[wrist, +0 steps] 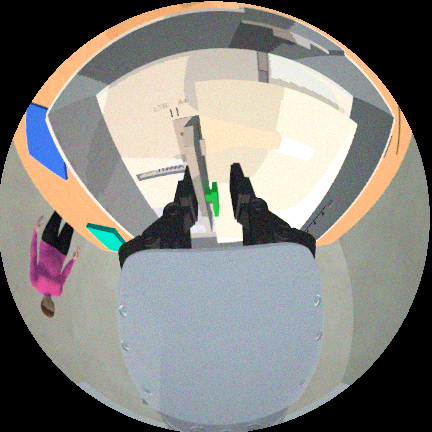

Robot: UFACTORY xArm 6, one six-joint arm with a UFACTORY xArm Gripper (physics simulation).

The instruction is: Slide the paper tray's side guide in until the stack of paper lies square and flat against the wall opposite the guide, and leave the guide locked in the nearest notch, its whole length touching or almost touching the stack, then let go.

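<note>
The side guide is an upright grey-beige wall running up and down the wrist view, with a green latch piece on its right side. My gripper is open, its left finger left of the guide and its right finger over the paper side, with a gap to the green piece. The cream stack of paper lies right of the guide, its left edge close along it. The stack's right edge lies near the tray's right wall; whether it touches all along is hard to tell. The guide's lower end is partly hidden, and its notch engagement is not visible.
The paper tray has high grey walls all around. A notched strip lies left of the guide, and LTR and A4 marks are near the guide's far end. A blue item and a teal item lie outside, left. A person shows lower left.
</note>
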